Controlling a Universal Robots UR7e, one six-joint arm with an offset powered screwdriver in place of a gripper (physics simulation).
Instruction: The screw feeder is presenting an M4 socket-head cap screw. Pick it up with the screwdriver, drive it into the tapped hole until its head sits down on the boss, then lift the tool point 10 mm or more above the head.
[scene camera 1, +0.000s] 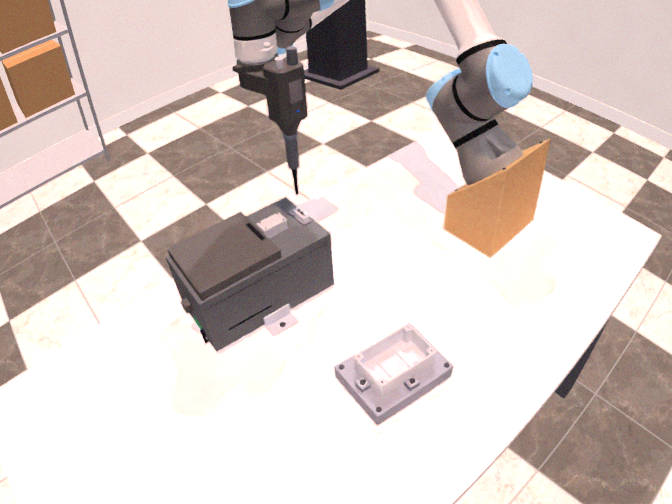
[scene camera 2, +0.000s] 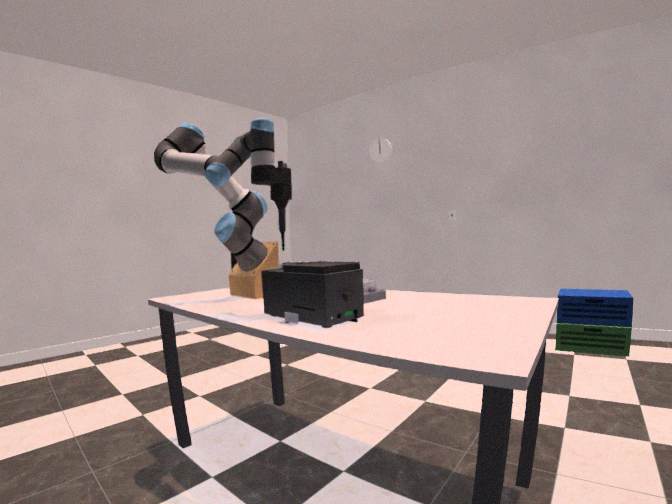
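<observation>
The black screw feeder (scene camera 1: 249, 292) (scene camera 2: 295, 292) stands on the table. A small light presentation block (scene camera 1: 300, 213) with a dark spot is on its top, at the far end in scene camera 1; the screw is too small to make out. My screwdriver (scene camera 1: 296, 192) (scene camera 2: 282, 249) points straight down, its bit tip above that end of the feeder and apart from it. No screw shows on the tip, which looks bare. A pale open box-shaped housing (scene camera 1: 407, 373) (scene camera 2: 369, 285) sits on a grey base plate (scene camera 1: 378, 415) (scene camera 2: 375, 296). Which corner boss has the tapped hole I cannot tell.
An orange angled stand (scene camera 1: 496, 203) (scene camera 2: 246, 283) is by the arm's base on the white table (scene camera 1: 336, 466) (scene camera 2: 450, 325). A flat bracket (scene camera 1: 282, 323) (scene camera 2: 291, 317) is at the feeder's foot. A shelf rack (scene camera 1: 96, 127) stands left; blue and green crates (scene camera 2: 594, 308) are on the floor.
</observation>
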